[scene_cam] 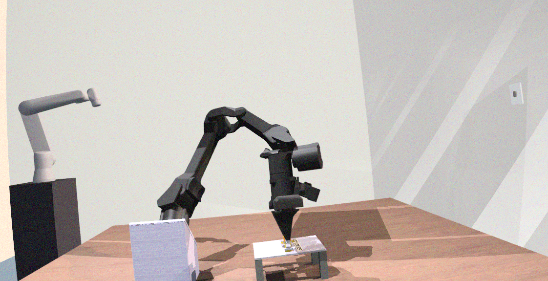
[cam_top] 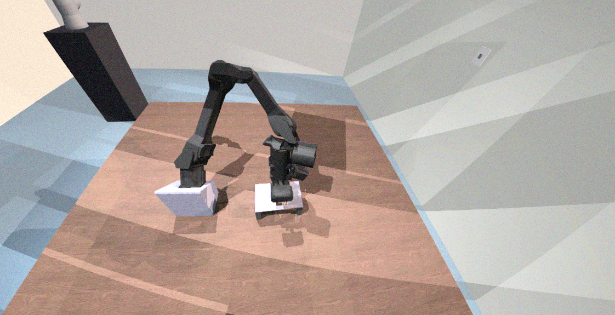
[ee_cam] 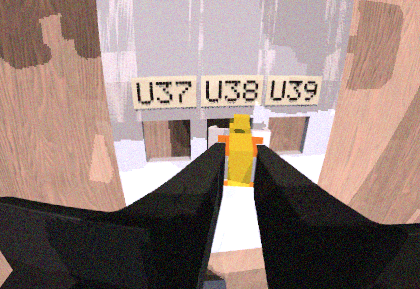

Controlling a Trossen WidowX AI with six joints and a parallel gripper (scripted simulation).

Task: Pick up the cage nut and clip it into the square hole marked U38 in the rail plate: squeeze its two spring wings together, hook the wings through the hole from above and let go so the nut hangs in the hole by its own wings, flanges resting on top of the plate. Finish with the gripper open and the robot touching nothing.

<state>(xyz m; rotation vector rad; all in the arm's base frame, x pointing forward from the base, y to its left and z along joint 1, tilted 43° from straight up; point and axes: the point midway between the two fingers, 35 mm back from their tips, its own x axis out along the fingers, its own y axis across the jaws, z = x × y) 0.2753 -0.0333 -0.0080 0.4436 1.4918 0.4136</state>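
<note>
Right now my gripper tip is 1 cm above the cage nut.
</note>
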